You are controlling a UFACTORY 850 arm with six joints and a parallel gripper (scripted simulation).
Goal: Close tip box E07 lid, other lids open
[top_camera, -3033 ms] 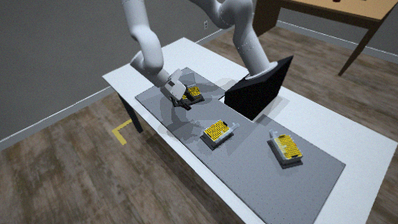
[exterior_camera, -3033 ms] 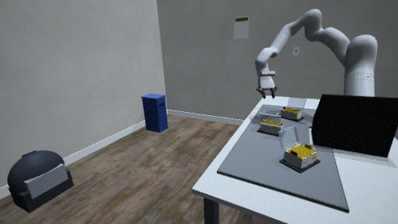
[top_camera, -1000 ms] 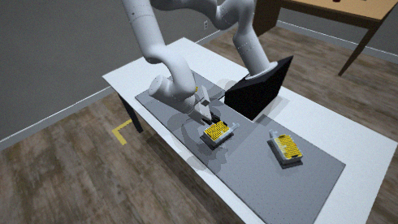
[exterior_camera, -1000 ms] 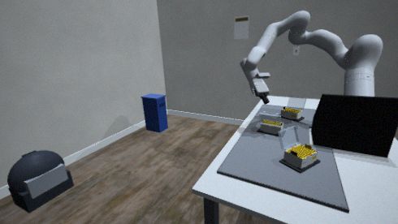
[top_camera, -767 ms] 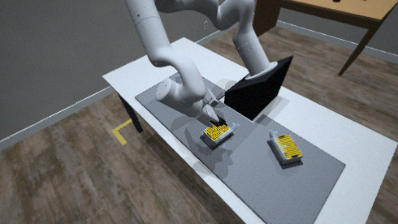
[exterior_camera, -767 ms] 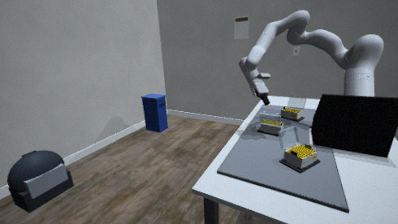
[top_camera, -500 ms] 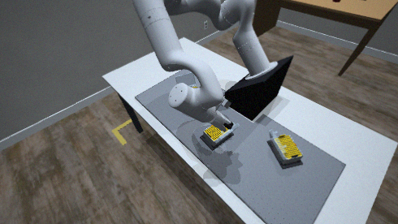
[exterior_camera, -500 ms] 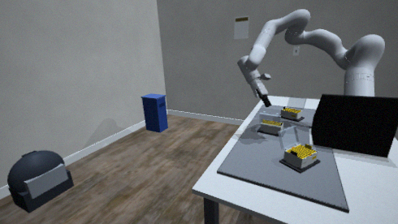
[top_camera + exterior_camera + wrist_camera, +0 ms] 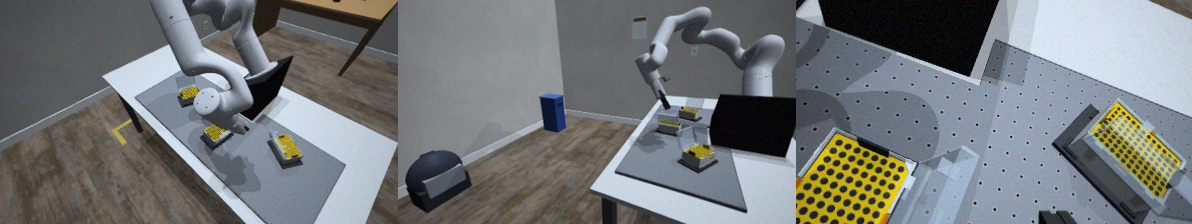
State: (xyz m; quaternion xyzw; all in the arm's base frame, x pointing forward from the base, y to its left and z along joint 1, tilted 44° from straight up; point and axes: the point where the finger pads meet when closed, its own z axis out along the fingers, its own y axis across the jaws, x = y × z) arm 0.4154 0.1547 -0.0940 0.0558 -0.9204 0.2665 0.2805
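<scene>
Now: the clear lid 1 cm behind my hand, 7 cm to the right of it and 11 cm below it. Also, from my hand: tip box lid 13 cm behind, 14 cm to the left, 11 cm below; tip box 17 cm behind, 16 cm to the left, 14 cm below.
</scene>
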